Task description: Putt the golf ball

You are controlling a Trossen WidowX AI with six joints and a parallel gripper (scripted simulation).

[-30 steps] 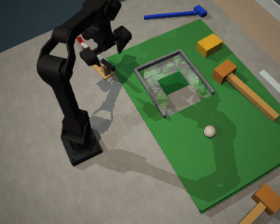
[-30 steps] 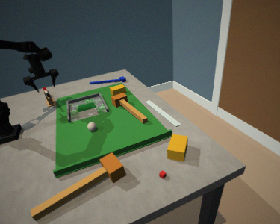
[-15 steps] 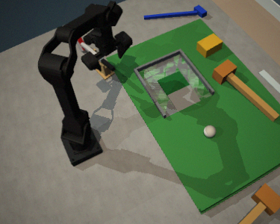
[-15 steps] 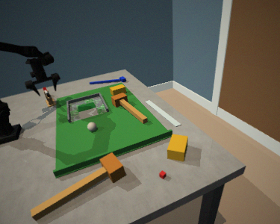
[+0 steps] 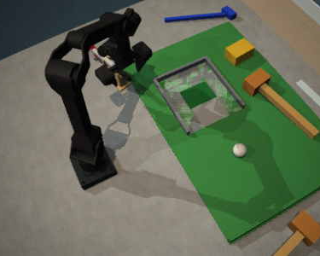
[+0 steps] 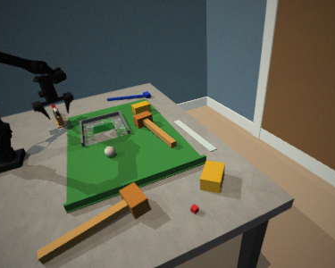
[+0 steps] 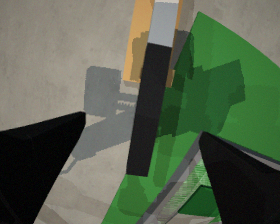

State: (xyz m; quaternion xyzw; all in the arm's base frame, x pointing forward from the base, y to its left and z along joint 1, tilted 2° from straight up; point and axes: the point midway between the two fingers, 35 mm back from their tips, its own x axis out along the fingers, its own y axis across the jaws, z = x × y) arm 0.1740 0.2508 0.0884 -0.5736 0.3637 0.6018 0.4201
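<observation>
The tan wooden stand lies 3 cm behind my gripper tip, 8 cm to the left of it and 4 cm below it. Also, from my gripper tip: green mat (30 cm ahead, 19 cm to the right, 7 cm below); then white golf ball (26 cm ahead, 35 cm to the right, 5 cm below); then blue hammer (37 cm ahead, 28 cm to the left, 6 cm below).
</observation>
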